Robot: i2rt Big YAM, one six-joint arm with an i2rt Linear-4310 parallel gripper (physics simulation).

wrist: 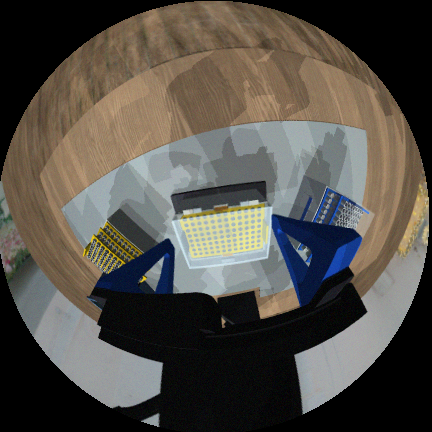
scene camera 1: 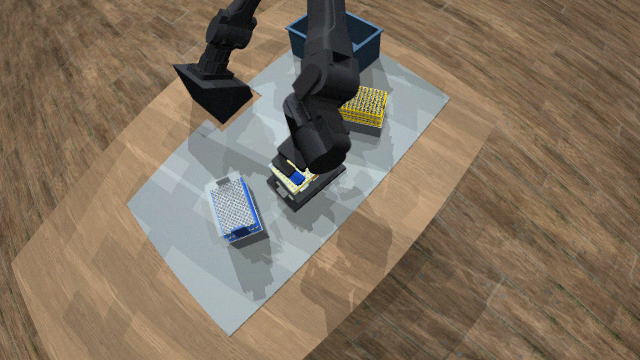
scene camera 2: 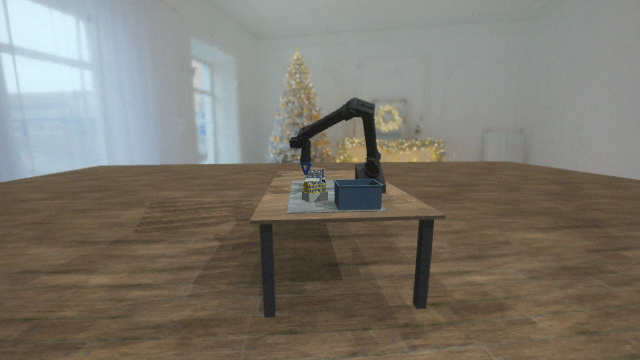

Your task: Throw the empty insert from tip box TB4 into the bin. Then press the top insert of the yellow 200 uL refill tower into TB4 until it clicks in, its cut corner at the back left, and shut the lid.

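The tip box (wrist: pixel 228 262), taken as TB4, sits on a dark holder (scene camera 1: pixel 320 190) (wrist: pixel 235 190) in the middle of the mat. A yellow insert (wrist: pixel 225 232) with a grid of pale holes lies inside it. The clear lid appears down over the insert; whether it is latched and where the cut corner is, I cannot tell. My gripper (wrist: pixel 219 232) (scene camera 2: pixel 306 170) is open and empty above the box, a blue finger to each side in the wrist view. The yellow refill tower (scene camera 1: pixel 371 104) (scene camera 2: pixel 315 189) (wrist: pixel 106 251) stands on a grey base. The bin (scene camera 1: pixel 370 56) (scene camera 2: pixel 358 197) stands beyond it; its contents are hidden.
A blue-edged rack (scene camera 1: pixel 235 207) (wrist: pixel 345 210) with a grey honeycomb top stands on the mat (scene camera 1: pixel 175 280), on the other side of the tip box from the tower. The robot's black base (scene camera 1: pixel 215 95) stands at the mat's notch. My arm covers part of the tip box in scene camera 1.
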